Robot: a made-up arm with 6 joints. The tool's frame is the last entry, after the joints. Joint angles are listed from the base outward.
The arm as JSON. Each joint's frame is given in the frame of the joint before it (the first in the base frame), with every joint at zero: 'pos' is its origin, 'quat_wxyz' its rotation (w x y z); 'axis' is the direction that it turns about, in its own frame. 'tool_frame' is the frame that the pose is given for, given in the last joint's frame.
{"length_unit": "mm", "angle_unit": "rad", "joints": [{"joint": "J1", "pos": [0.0, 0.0, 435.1], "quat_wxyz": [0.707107, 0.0, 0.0, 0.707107], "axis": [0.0, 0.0, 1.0]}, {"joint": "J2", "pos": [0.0, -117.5, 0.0], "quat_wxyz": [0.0, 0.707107, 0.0, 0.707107], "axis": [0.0, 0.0, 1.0]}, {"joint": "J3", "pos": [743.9, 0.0, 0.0], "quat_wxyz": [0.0, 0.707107, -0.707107, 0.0], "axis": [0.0, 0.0, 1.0]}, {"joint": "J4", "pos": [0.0, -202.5, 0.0], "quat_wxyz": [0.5, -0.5, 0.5, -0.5], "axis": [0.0, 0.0, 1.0]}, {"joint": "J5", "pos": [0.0, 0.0, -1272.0], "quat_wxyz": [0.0, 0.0, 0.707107, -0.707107], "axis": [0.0, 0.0, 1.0]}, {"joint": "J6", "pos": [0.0, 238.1, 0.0], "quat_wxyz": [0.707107, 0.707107, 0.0, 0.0], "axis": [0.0, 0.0, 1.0]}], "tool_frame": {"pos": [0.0, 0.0, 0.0], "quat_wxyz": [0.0, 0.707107, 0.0, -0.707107]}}
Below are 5 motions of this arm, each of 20 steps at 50 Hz.
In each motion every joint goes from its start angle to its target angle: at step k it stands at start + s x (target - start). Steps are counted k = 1, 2, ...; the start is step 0. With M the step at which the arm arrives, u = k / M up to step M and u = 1 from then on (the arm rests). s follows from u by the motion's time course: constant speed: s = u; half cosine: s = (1 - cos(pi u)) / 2; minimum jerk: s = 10 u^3 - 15 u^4 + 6 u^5.
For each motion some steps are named. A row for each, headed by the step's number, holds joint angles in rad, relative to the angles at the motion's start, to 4 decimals.
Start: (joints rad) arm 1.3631 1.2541 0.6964 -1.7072 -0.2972 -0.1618
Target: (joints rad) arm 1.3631 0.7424 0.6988 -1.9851 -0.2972 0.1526
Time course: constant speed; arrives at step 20
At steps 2, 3, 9, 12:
2: 0.0000 -0.0512 0.0002 -0.0278 0.0000 0.0314
3: 0.0000 -0.0768 0.0004 -0.0417 0.0000 0.0472
9: 0.0000 -0.2303 0.0011 -0.1251 0.0000 0.1415
12: 0.0000 -0.3070 0.0014 -0.1667 0.0000 0.1886

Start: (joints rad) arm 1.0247 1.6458 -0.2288 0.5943 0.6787 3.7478
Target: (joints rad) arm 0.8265 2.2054 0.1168 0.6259 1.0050 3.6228
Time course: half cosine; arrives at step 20
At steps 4, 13, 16, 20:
4: -0.0189 0.0534 0.0330 0.0030 0.0312 -0.0119
13: -0.1441 0.4068 0.2512 0.0230 0.2372 -0.0909
16: -0.1793 0.5062 0.3126 0.0286 0.2951 -0.1131
20: -0.1982 0.5596 0.3456 0.0316 0.3263 -0.1250

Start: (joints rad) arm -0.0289 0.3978 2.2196 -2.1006 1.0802 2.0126
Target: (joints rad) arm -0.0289 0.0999 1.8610 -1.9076 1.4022 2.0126
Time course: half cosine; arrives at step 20
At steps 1, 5, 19, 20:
1: 0.0000 -0.0018 -0.0022 0.0012 0.0020 0.0000
5: 0.0000 -0.0436 -0.0525 0.0283 0.0472 0.0000
19: 0.0000 -0.2961 -0.3564 0.1918 0.3200 0.0000
20: 0.0000 -0.2979 -0.3586 0.1930 0.3220 0.0000

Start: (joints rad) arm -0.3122 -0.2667 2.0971 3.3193 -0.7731 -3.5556
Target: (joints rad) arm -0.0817 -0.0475 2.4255 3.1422 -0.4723 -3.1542
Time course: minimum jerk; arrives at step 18
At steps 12, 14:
12: 0.1821 0.1732 0.2595 -0.1399 0.2377 0.3172
14: 0.2129 0.2025 0.3033 -0.1636 0.2778 0.3707

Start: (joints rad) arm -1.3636 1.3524 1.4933 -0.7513 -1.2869 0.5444
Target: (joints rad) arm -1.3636 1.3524 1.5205 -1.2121 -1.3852 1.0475
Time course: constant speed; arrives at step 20
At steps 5, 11, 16, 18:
5: 0.0000 0.0000 0.0068 -0.1152 -0.0246 0.1258
11: 0.0000 0.0000 0.0150 -0.2534 -0.0541 0.2767
16: 0.0000 0.0000 0.0218 -0.3686 -0.0786 0.4025
18: 0.0000 0.0000 0.0245 -0.4147 -0.0885 0.4528

